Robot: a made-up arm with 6 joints. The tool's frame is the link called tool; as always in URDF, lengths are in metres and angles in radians. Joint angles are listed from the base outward. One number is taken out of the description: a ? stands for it. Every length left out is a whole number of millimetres.
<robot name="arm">
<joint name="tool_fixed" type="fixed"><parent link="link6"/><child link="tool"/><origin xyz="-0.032 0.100 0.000" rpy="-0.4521 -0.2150 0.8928"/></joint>
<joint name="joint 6" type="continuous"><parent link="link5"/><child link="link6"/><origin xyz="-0.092 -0.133 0.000" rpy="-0.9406 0.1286 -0.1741"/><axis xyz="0 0 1"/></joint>
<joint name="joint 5" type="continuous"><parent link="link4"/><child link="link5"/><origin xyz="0.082 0.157 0.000" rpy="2.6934 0.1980 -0.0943"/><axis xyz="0 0 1"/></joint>
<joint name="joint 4" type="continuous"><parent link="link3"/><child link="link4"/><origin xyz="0.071 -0.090 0.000" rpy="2.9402 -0.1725 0.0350"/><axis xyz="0 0 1"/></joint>
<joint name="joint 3" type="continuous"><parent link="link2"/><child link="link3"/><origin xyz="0.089 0.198 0.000" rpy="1.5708 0.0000 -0.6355"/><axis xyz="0 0 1"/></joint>
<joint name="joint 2" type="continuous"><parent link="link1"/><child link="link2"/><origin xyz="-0.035 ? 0.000" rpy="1.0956 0.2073 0.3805"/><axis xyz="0 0 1"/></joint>
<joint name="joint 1" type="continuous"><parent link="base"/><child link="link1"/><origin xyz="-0.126 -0.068 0.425" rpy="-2.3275 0.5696 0.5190"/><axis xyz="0 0 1"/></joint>
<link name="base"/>
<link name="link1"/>
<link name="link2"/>
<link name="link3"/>
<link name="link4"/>
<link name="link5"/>
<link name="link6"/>
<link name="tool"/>
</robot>
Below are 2 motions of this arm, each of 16 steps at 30 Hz.
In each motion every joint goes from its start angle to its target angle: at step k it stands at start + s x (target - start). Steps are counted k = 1, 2, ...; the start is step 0. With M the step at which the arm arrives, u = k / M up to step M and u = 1 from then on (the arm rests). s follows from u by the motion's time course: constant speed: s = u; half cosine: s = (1 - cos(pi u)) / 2; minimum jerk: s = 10 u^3 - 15 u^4 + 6 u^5.
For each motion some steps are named. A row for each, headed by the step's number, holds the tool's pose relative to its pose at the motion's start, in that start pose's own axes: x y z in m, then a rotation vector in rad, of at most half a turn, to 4 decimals.
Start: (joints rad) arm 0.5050 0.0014 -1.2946 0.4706 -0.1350 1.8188
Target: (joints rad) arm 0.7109 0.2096 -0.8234 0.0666 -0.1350 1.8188
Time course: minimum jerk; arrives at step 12
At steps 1, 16:
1: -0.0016 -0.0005 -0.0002 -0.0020 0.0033 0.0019
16: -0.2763 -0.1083 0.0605 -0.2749 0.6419 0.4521

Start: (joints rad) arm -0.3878 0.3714 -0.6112 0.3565 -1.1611 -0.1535
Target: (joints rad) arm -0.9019 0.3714 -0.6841 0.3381 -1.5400 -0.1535
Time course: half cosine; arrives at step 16
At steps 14, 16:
14: -0.1255 0.1337 0.2432 0.4067 0.1093 0.2042
16: -0.1323 0.1364 0.2528 0.4208 0.1153 0.2145

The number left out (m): 0.212
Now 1 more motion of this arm.
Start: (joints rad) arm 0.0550 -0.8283 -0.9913 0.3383 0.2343 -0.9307
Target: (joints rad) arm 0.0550 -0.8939 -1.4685 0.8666 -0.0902 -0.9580
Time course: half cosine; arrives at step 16
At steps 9, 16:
9: -0.1976 -0.0438 0.0429 -0.1445 0.7482 0.1546
16: -0.2915 -0.0891 0.1293 -0.2905 1.2398 0.2601

